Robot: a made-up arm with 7 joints. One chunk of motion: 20 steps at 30 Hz.
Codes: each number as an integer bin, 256 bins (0 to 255) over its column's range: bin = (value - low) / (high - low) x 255, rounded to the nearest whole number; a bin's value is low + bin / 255 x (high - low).
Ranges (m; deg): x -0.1..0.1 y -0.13..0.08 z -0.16..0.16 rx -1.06..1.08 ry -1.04..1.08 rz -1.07..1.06
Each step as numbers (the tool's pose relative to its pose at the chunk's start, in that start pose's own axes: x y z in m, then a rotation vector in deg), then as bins.
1 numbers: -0.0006 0.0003 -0.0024 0.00 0.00 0.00
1 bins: 127 158 126 126 125 128
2 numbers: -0.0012 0.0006 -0.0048 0.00 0.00 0.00
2 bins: 126 159 124 126 125 128
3 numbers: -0.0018 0.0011 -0.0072 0.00 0.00 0.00
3 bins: 125 159 122 126 125 128
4 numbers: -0.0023 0.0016 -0.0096 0.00 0.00 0.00
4 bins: 125 160 120 126 125 128
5 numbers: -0.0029 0.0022 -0.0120 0.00 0.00 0.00
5 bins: 124 161 118 126 125 128
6 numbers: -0.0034 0.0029 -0.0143 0.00 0.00 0.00
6 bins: 123 161 116 126 125 128
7 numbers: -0.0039 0.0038 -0.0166 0.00 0.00 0.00
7 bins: 123 162 114 126 125 128
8 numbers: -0.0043 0.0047 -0.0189 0.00 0.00 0.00
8 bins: 122 164 112 126 125 128
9 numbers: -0.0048 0.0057 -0.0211 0.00 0.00 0.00
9 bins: 121 165 111 126 125 128
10 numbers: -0.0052 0.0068 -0.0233 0.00 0.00 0.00
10 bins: 121 166 109 126 125 128
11 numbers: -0.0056 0.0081 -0.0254 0.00 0.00 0.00
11 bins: 120 168 107 126 125 128
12 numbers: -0.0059 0.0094 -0.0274 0.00 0.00 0.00
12 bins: 120 169 106 126 125 128
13 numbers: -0.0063 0.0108 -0.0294 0.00 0.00 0.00
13 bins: 119 171 104 126 125 128
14 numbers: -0.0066 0.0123 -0.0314 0.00 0.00 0.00
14 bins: 119 173 102 126 125 128
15 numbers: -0.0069 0.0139 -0.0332 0.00 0.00 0.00
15 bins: 119 175 101 126 125 128
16 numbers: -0.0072 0.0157 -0.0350 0.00 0.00 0.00
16 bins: 118 177 100 126 125 128
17 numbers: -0.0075 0.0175 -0.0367 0.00 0.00 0.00
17 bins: 118 179 98 126 125 128
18 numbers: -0.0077 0.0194 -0.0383 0.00 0.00 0.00
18 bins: 118 181 97 126 125 128
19 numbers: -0.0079 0.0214 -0.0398 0.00 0.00 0.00
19 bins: 117 184 96 126 125 128
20 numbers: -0.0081 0.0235 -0.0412 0.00 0.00 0.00
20 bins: 117 186 95 126 125 128
